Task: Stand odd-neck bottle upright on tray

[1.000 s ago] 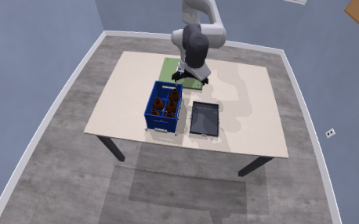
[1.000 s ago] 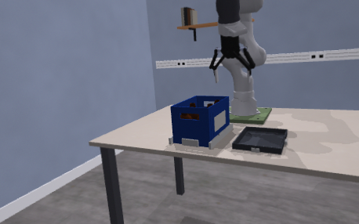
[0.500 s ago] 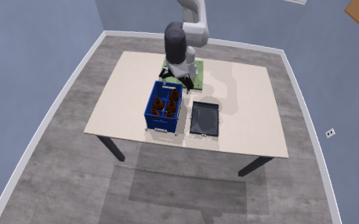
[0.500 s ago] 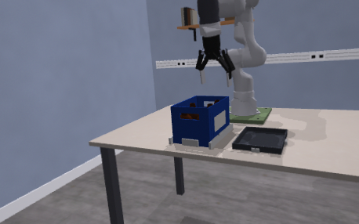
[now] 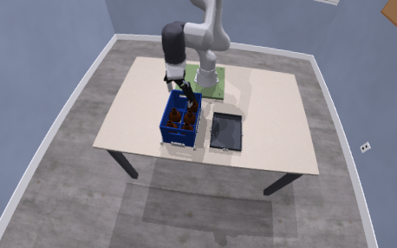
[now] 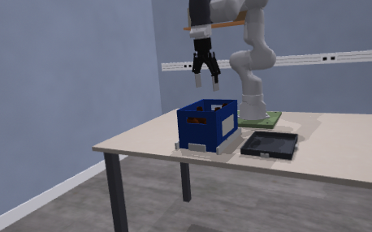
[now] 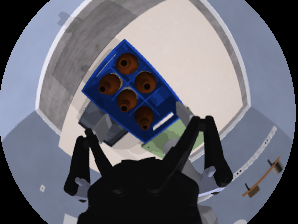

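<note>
Right now my hand is 1 cm short of the blue crate, 1 cm to the right of it and 17 cm above it. Also, from my hand: dark tray (5 cm ahead, 28 cm to the left, 24 cm below); then bottle (7 cm behind, 7 cm to the left, 17 cm below).
</note>
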